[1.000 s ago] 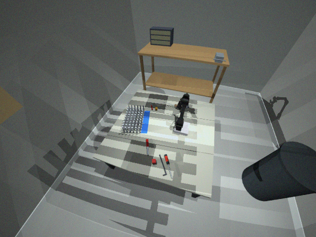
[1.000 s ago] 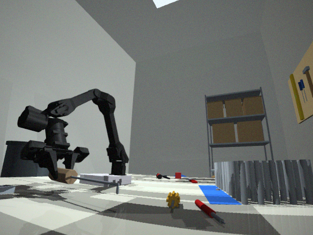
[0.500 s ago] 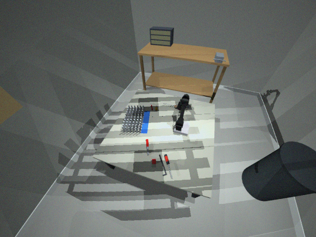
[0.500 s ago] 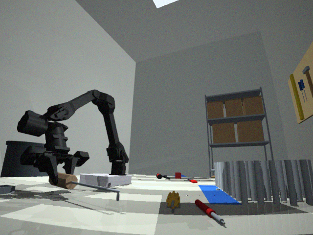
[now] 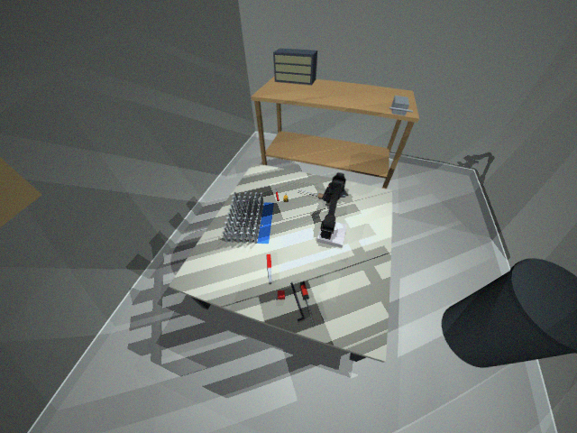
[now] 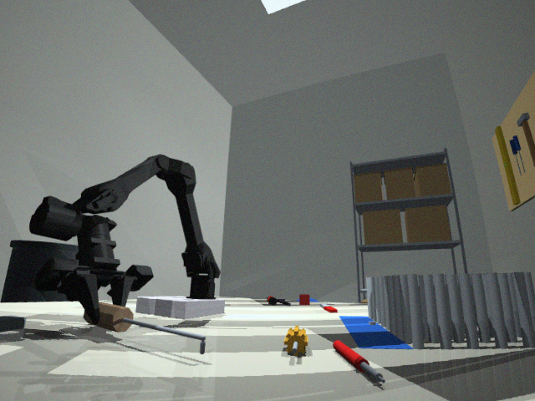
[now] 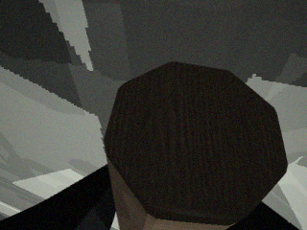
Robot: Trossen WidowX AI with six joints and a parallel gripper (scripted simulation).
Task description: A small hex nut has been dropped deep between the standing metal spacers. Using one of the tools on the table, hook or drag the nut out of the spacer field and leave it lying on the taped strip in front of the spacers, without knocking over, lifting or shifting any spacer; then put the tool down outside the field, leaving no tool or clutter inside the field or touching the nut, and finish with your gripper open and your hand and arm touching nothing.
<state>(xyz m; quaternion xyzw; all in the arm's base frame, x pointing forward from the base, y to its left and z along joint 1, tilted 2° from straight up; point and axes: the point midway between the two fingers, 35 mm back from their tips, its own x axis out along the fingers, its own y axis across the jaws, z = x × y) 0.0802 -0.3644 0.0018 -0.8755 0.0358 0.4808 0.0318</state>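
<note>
My gripper tip is 100 mm short of the wooden-handled hook and 10 mm to the left of it. The rest, counted from my gripper tip: blue taped strip (350 mm to the left, 350 mm ahead, 20 mm below); then hex nut (400 mm to the left, 370 mm ahead, 20 mm below); then yellow gear (290 mm ahead, 90 mm to the left, 10 mm below).
</note>
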